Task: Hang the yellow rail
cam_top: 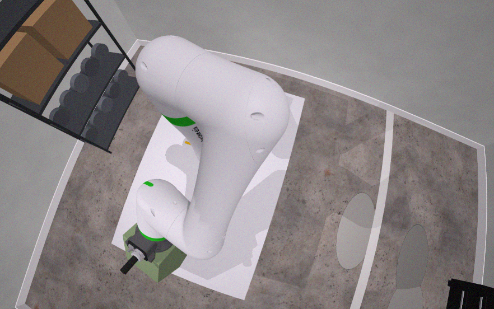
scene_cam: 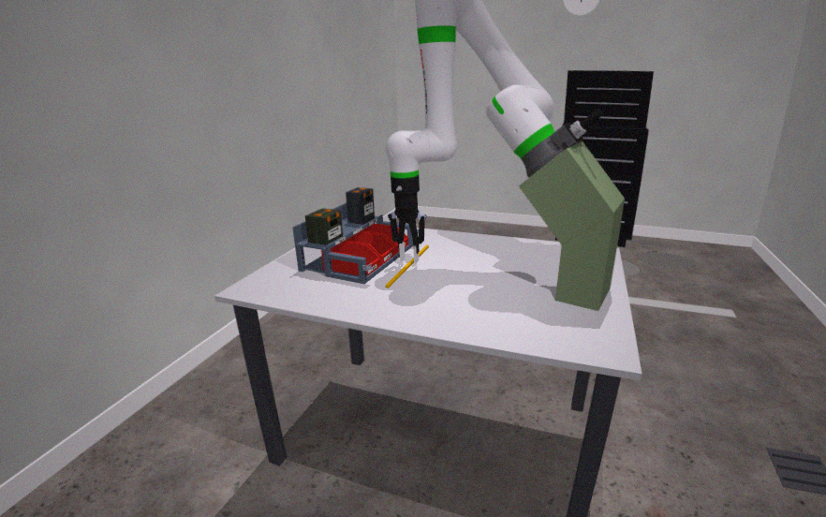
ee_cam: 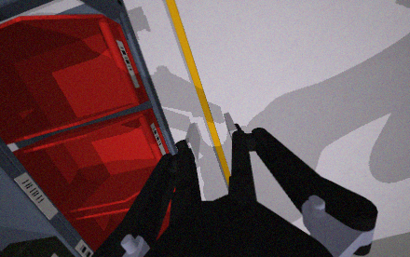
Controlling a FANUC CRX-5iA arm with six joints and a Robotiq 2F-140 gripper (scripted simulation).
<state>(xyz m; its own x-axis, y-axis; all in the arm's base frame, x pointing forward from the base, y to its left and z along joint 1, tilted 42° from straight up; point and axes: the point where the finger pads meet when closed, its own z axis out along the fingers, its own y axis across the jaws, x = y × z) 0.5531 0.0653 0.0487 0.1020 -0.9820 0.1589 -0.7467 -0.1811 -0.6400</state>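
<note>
Right now my hand is 40 mm above the yellow rail.
</note>
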